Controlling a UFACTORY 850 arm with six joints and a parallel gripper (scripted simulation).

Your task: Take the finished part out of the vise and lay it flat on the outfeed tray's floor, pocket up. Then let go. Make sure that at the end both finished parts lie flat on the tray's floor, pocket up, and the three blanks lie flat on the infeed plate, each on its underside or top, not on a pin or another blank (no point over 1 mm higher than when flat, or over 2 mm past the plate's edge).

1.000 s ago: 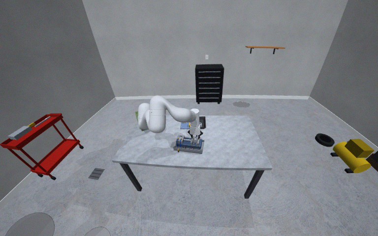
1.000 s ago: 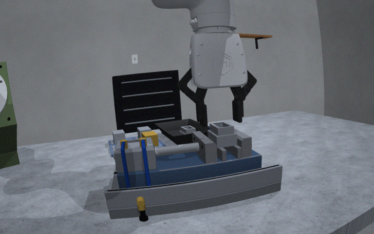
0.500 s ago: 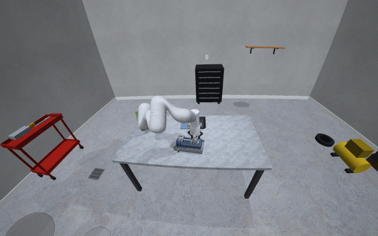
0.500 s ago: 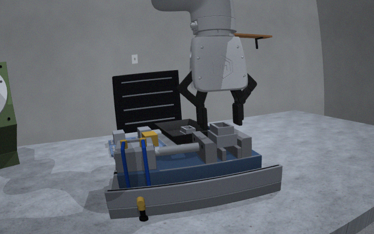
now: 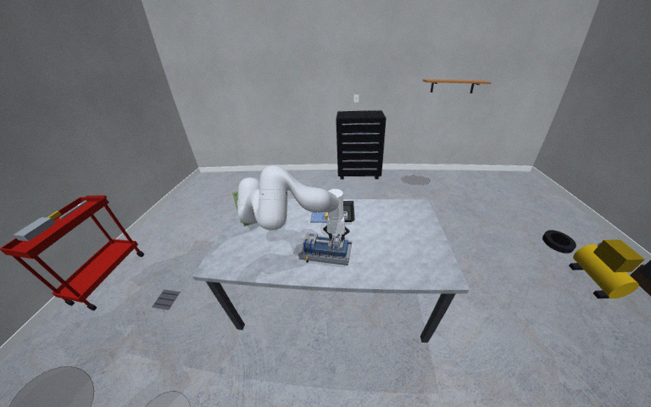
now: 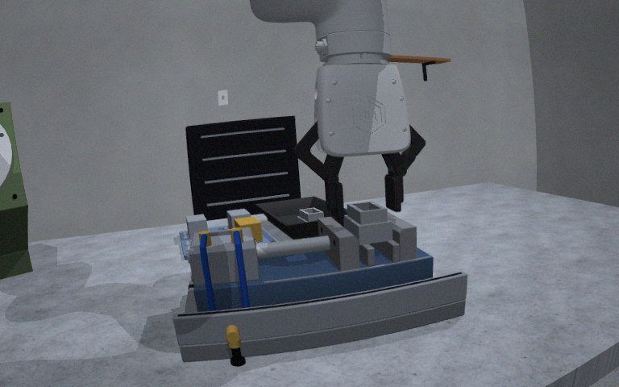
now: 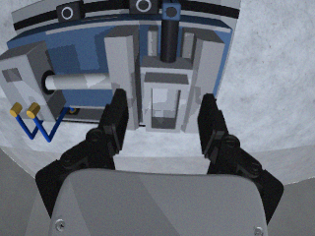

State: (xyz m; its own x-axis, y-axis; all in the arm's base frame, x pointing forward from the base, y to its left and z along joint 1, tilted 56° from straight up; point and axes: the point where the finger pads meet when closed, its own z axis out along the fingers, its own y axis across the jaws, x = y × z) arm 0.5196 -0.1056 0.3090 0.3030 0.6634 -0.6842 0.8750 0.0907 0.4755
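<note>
My gripper is now 8 cm above the vise, 6 cm past it and 2 cm to the right of it. The rest, counted from my hand: yellow block (34 cm to the left, 10 cm below, 1 cm behind).
</note>
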